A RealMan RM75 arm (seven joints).
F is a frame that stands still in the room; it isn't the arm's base.
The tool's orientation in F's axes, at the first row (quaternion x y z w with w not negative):
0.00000, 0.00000, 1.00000, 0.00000
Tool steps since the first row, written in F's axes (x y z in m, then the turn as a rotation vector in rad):
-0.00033, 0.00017, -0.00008, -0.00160, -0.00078, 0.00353
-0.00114, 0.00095, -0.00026, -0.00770, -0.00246, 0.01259
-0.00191, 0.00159, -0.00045, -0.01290, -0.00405, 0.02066
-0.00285, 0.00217, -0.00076, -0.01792, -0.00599, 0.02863
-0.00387, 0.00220, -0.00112, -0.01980, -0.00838, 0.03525
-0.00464, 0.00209, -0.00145, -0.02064, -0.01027, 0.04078
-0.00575, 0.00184, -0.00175, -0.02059, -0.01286, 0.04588
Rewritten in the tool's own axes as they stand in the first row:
0.00033, -0.00017, -0.00008, 0.00160, 0.00078, 0.00353
0.00114, -0.00095, -0.00026, 0.00770, 0.00246, 0.01259
0.00191, -0.00159, -0.00045, 0.01290, 0.00405, 0.02066
0.00285, -0.00217, -0.00076, 0.01792, 0.00599, 0.02863
0.00387, -0.00220, -0.00112, 0.01980, 0.00838, 0.03525
0.00464, -0.00209, -0.00145, 0.02064, 0.01027, 0.04078
0.00575, -0.00184, -0.00175, 0.02059, 0.01286, 0.04588

